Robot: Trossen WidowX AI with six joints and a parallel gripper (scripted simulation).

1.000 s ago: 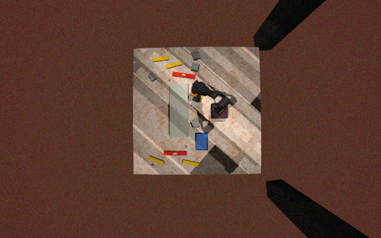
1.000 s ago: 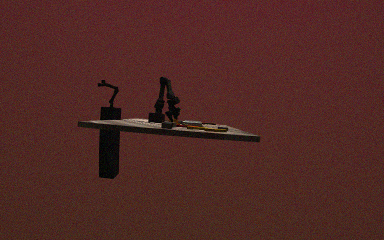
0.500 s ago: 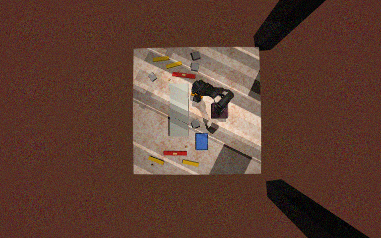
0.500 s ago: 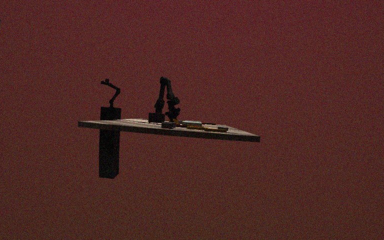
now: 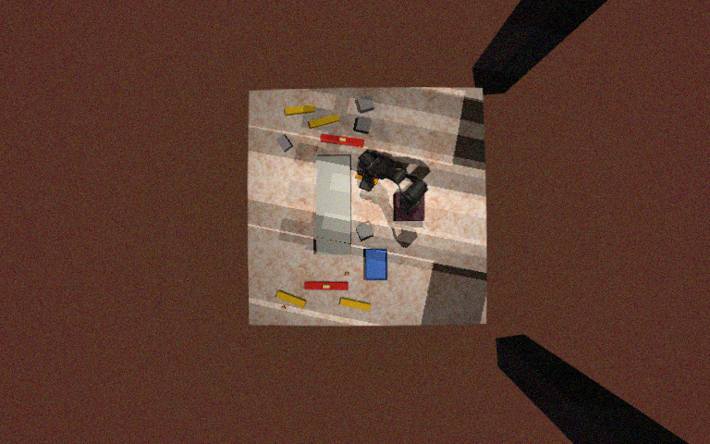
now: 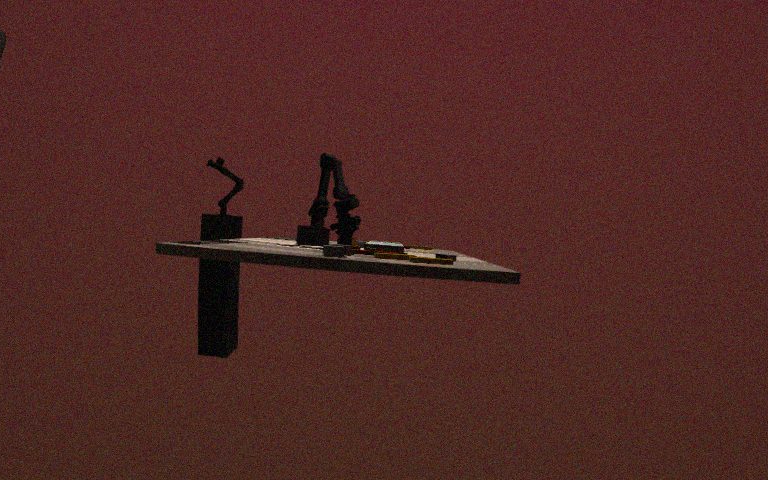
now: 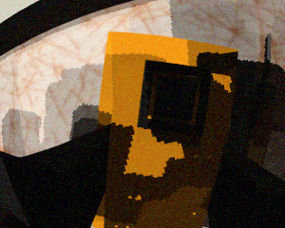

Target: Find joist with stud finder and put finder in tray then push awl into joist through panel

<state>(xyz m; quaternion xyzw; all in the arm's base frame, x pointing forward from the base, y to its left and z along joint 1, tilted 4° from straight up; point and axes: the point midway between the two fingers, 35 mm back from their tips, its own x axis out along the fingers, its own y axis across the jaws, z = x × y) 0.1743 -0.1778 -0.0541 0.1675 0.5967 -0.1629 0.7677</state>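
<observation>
The awl is 70 mm to the right of my gripper tip, 20 mm below it and 10 mm behind it. The rest, counted from my gripper tip: stud finder: 20 mm above; then blue tray: 480 mm to the left, 10 mm below.
</observation>
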